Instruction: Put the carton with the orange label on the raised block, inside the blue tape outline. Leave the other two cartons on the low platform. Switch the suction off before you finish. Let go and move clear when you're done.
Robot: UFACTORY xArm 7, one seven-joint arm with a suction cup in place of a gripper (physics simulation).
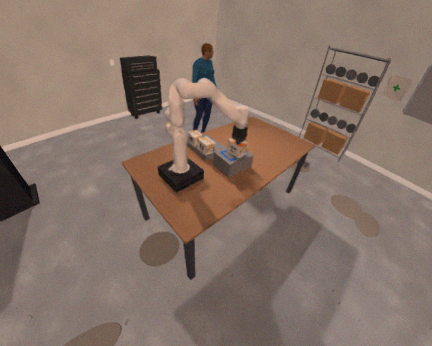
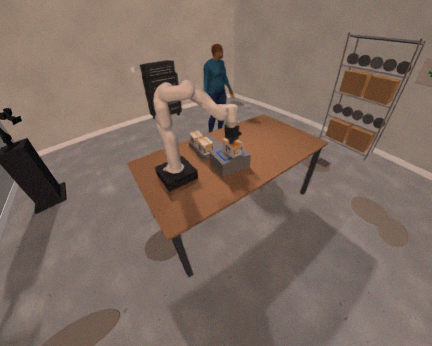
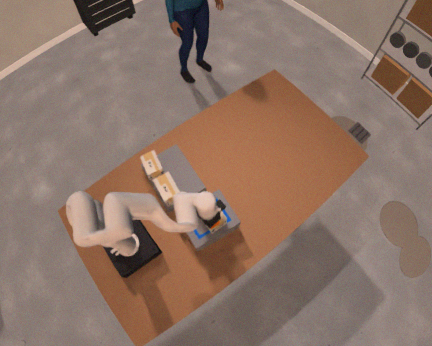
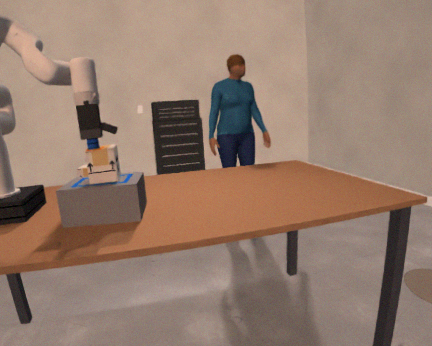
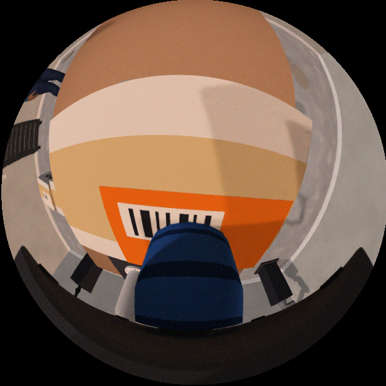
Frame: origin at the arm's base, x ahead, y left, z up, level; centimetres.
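Seen in the pictures: hand, its tool point: (image 1: 237, 144) (image 2: 231, 144) (image 4: 94, 152); arm's base, origin of its link: (image 1: 180, 168) (image 2: 175, 168) (image 3: 127, 244) (image 4: 2, 195).
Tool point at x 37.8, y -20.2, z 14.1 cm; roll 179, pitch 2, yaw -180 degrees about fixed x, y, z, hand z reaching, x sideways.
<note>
Pixels of each thing's top centre, then the offset from my tool point to it. "spot": a spot on its surface instead. Level surfaces: height alone.
- carton with the orange label, centre of its top: (image 4: 102, 146) (image 3: 210, 212) (image 2: 232, 140) (image 1: 238, 141) dy +1.6, dx +2.4, dz +1.4 cm
- raised block, centre of its top: (image 4: 103, 180) (image 3: 207, 218) (image 2: 230, 153) (image 1: 233, 153) dy +3.0, dx +1.4, dz -9.8 cm
- Blue tape, a spot on its surface: (image 3: 200, 234) spot: dy -0.7, dx -6.7, dz -9.9 cm
- low platform, centre of its top: (image 3: 171, 175) (image 1: 206, 144) (image 2: 207, 144) dy +35.5, dx +3.5, dz -17.1 cm
- wooden table, height of its surface: dz -21.9 cm
The carton with the orange label (image 1: 237, 149) (image 2: 232, 150) (image 4: 103, 167) (image 5: 175, 157) is upright over the raised block (image 1: 234, 168) (image 2: 231, 166) (image 4: 100, 206). Its underside is at or very close to the block's top; I cannot tell if it bears on it. Blue tape (image 3: 200, 234) shows around parts of it; the rest is hidden. My gripper (image 1: 240, 142) (image 4: 93, 144) (image 5: 189, 272), a blue suction cup, is on the carton's top and holds it. Two other cartons (image 3: 151, 164) (image 3: 166, 187) stand on the low platform (image 3: 184, 169).
The low platform adjoins the raised block on the wooden table (image 3: 280, 150) (image 4: 240, 200). The arm's black base (image 1: 180, 175) (image 3: 134, 255) stands near one end. A person (image 1: 204, 85) (image 4: 236, 112) stands behind the table, by a black tool cabinet (image 4: 177, 137). A shelf rack stands farther off.
</note>
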